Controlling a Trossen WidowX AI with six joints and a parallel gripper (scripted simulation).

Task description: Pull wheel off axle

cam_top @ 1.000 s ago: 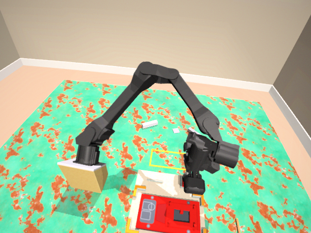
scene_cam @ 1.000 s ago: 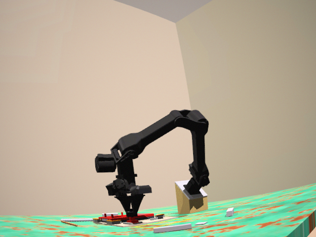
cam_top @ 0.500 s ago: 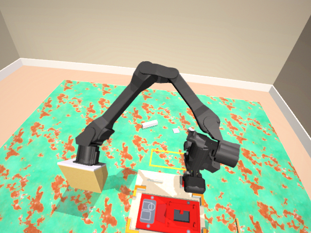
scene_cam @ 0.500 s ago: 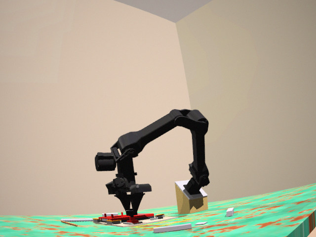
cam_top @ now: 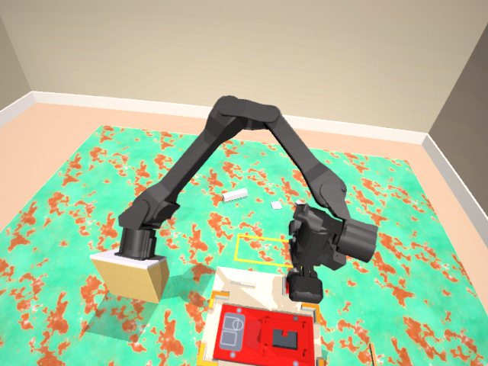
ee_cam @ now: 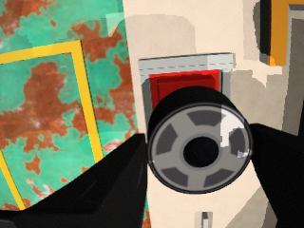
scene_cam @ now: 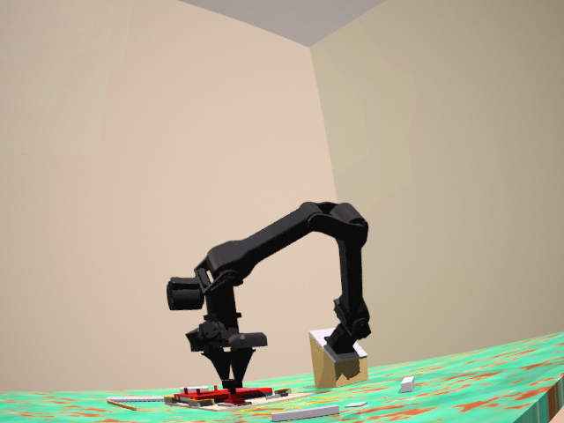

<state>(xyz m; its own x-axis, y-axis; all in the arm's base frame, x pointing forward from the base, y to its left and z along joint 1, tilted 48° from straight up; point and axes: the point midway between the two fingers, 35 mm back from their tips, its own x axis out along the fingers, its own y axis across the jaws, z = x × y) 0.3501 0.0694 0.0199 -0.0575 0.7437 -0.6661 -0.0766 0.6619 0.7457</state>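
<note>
Now: gripper tip 20 mm above the black upright axle. Also, from my gripper tip: grey bar (260 mm to the left, 40 mm below, 40 mm ahead); then wheel (right at my gripper tip).
</note>
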